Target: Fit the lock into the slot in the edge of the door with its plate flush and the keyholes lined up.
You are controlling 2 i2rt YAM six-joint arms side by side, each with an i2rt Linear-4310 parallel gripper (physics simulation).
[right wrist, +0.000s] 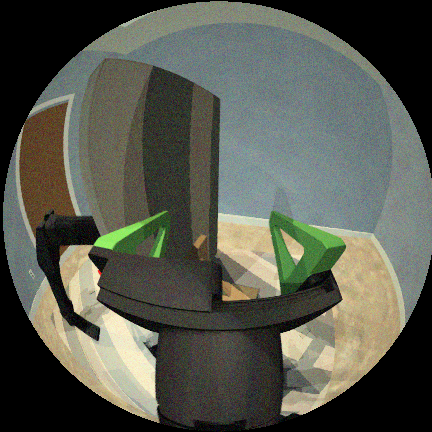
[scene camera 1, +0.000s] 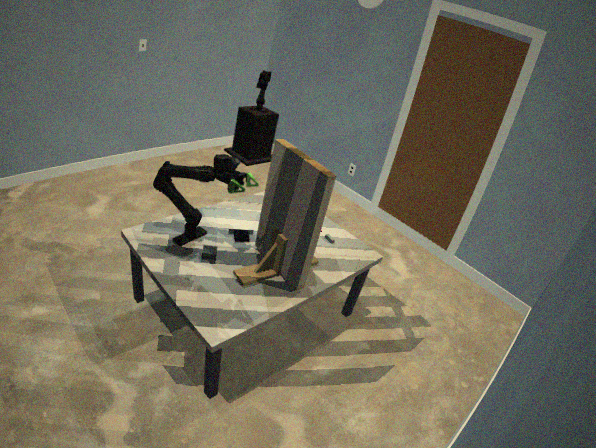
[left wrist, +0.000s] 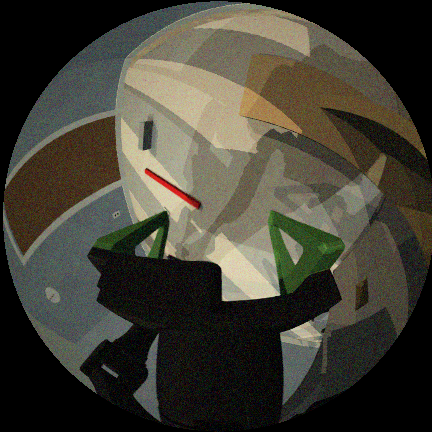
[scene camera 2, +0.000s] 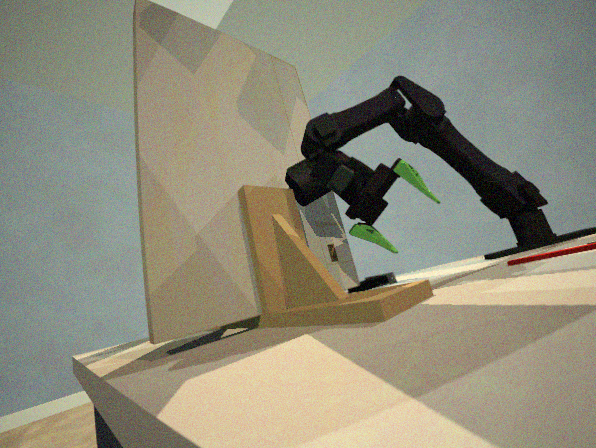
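Seen in the pictures: left gripper, between the fingertips: (left wrist: 218, 215) (scene camera 2: 417, 228); right gripper, between the fingertips: (right wrist: 219, 216) (scene camera 1: 251, 187); left arm's base, origin of its link: (right wrist: 83, 325) (scene camera 2: 538, 246); right arm's base, origin of its link: (scene camera 1: 190, 236).
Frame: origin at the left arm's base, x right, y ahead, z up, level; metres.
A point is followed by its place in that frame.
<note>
The door (scene camera 1: 305, 200) {x 0.526, y 0.385, z 0.455 m} (scene camera 2: 200, 125) {x 0.485, y 0.402, z 0.339 m} (right wrist: 170, 150) {x 0.465, y 0.255, z 0.458 m} stands upright on the table in wooden feet. The slot (scene camera 2: 332, 252) {x 0.392, y 0.180, z 0.096 m} (left wrist: 361, 293) shows as a small brown opening in its narrow edge. Two black objects (scene camera 1: 242, 235) {x 0.379, y 0.024, z 0.017 m} (scene camera 1: 209, 254) {x 0.654, y 0.014, z 0.032 m} lie on the table in scene camera 1; a black object (scene camera 2: 375, 281) {x 0.348, y 0.047, z 0.014 m} also shows low beside the door edge in scene camera 2. I cannot tell which is the lock; keyholes cannot be made out. My left gripper (scene camera 2: 418, 227) {x 0.226, y 0.261, z 0.085 m} (left wrist: 218, 215) {x 0.226, y 0.261, z 0.085 m} is open and empty above the table, near the slotted edge. My right gripper (scene camera 1: 243, 183) {x 0.534, y 0.123, z 0.407 m} (right wrist: 219, 216) {x 0.534, y 0.123, z 0.407 m} is open and empty, raised beside the door.
Wooden feet (scene camera 1: 262, 270) {x 0.559, y 0.270, z 0.024 m} (scene camera 2: 345, 307) {x 0.313, y 0.431, z 0.015 m} stick out from the door's base over the table (scene camera 1: 215, 325) {x 0.980, y 0.307, z 0.000 m} (scene camera 2: 300, 375) {x 0.308, y 0.547, z 0.000 m}. A red rod (scene camera 2: 550, 254) {x 0.084, y 0.260, z 0.004 m} (left wrist: 172, 188) {x 0.067, y 0.266, z 0.006 m} and a small dark grey block (scene camera 1: 329, 238) {x 0.036, y 0.400, z 0.017 m} (left wrist: 147, 135) {x 0.034, y 0.393, z 0.010 m} lie on the table. A black pedestal (scene camera 1: 255, 134) stands behind.
</note>
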